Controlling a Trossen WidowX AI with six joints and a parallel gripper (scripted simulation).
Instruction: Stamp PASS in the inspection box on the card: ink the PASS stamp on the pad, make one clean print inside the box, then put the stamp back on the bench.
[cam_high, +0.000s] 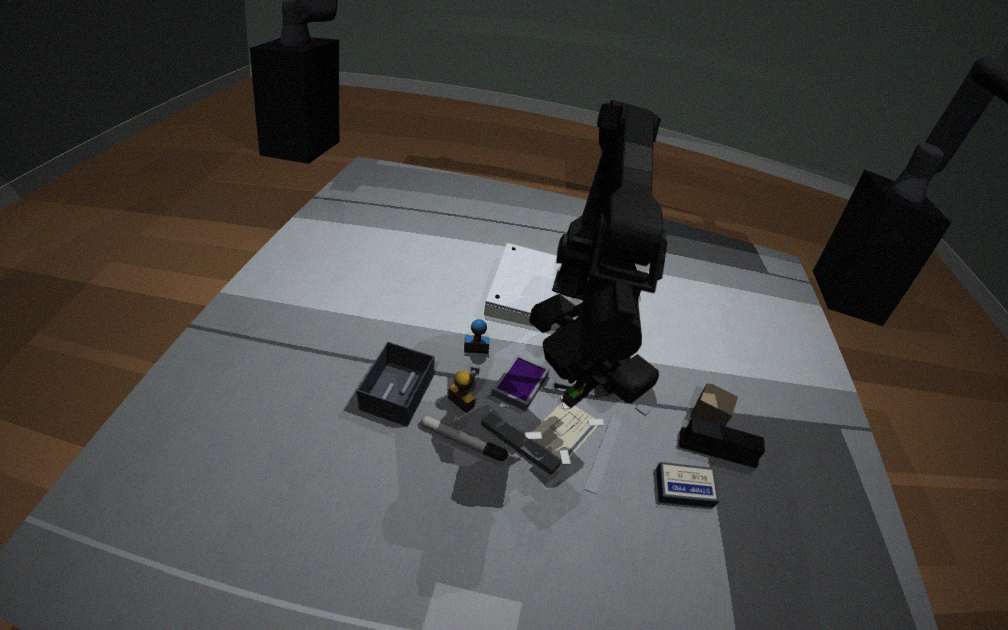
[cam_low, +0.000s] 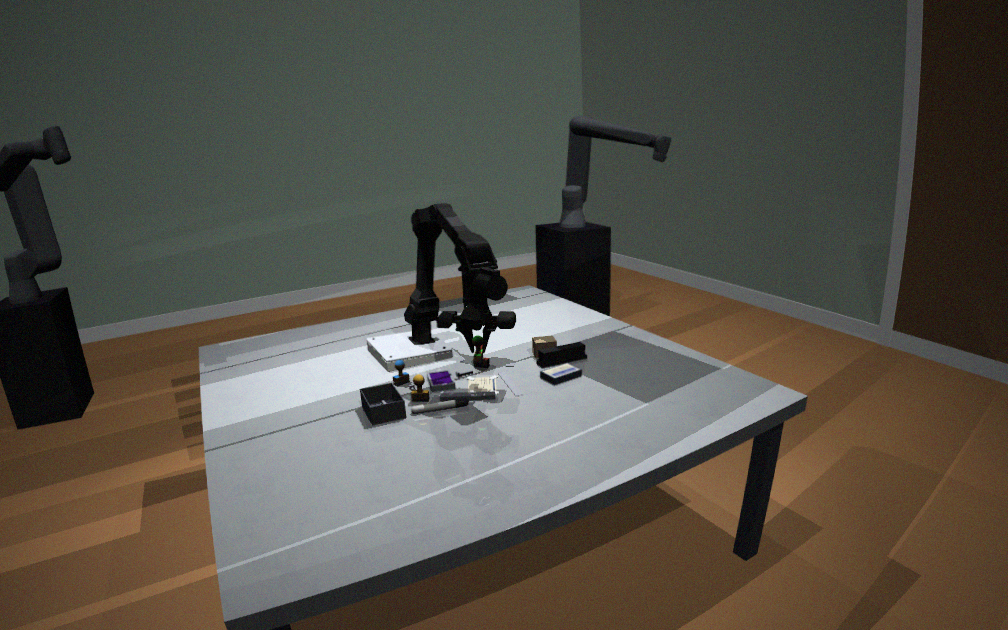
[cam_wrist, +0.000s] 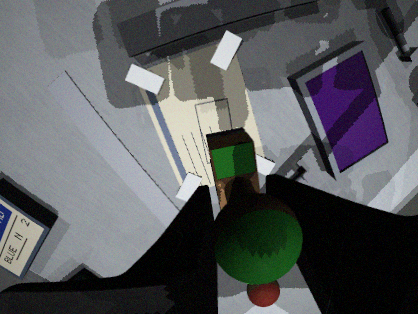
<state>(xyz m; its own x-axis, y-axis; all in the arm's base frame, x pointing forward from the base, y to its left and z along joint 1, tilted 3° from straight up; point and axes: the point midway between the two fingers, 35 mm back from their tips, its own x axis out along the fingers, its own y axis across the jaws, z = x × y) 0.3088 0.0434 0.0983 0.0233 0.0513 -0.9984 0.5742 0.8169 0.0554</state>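
Now: the cream card 9 cm below my gripper tip and 1 cm ahead of it. The rest, counted from my gripper tip: grey bar 8 cm below, 6 cm to the right, 6 cm ahead; green-topped stamp right at my gripper tip; purple ink pad 8 cm to the right, 8 cm below, 6 cm behind.
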